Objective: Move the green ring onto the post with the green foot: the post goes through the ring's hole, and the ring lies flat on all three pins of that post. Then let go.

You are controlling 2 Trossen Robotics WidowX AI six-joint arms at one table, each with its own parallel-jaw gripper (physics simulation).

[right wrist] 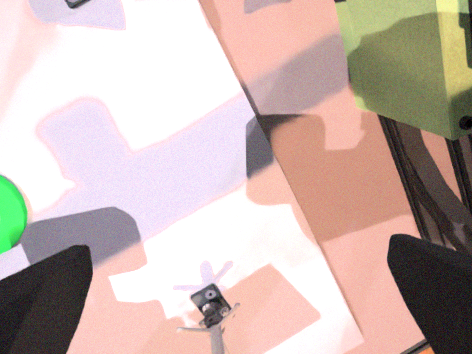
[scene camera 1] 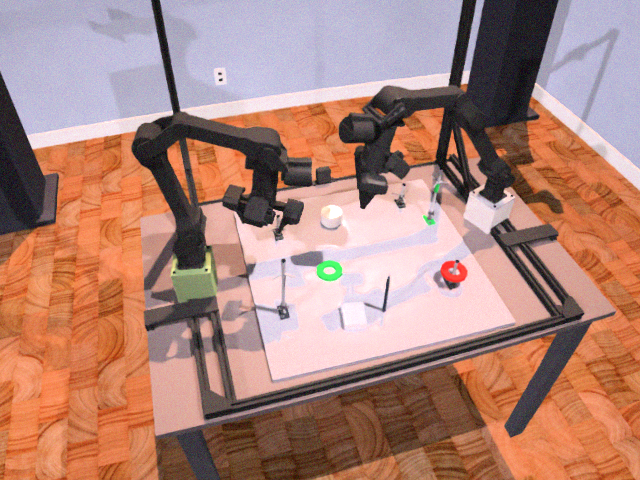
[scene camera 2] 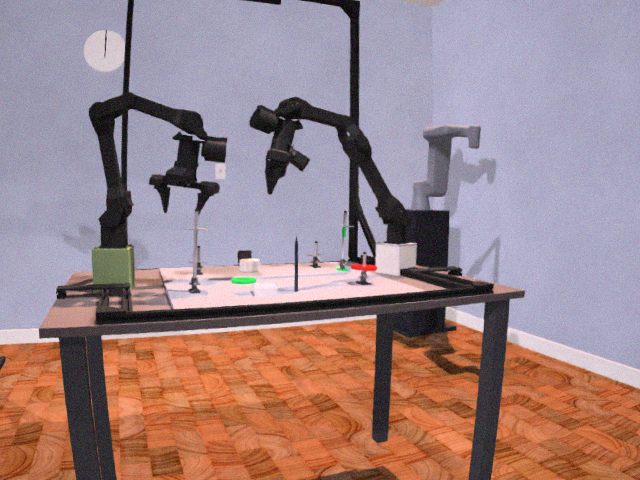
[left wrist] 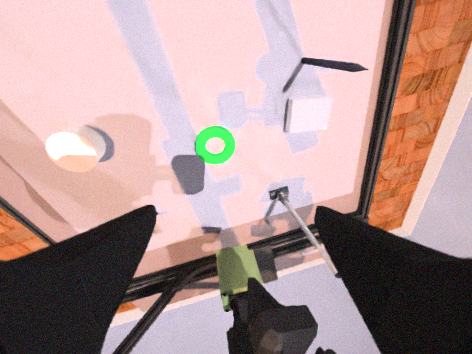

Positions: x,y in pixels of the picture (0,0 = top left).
Labels:
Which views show the right gripper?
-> The right wrist view, scene camera 1, scene camera 2 and the left wrist view: all of them.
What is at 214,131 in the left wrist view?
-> A green ring.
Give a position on a white block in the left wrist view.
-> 307,113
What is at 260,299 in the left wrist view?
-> The right gripper.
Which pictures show the left gripper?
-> Scene camera 1, scene camera 2 and the left wrist view only.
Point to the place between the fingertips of the left gripper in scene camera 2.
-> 269,191

